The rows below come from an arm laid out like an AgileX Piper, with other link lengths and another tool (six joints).
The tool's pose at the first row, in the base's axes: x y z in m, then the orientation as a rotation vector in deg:
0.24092 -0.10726 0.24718 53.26 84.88 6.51
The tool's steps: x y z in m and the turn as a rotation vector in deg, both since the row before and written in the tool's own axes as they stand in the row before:
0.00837 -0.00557 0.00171 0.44 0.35 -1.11
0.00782 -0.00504 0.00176 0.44 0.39 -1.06
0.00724 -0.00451 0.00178 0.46 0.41 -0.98
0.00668 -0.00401 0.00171 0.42 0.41 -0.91
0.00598 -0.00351 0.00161 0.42 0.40 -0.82
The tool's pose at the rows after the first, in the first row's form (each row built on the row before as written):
0.24108 -0.10677 0.23699 52.80 85.78 5.54
0.24129 -0.10640 0.22753 52.38 86.69 4.63
0.24153 -0.10612 0.21882 52.03 87.58 3.76
0.24175 -0.10587 0.21085 51.70 88.43 2.97
0.24194 -0.10570 0.20374 51.43 89.23 2.24

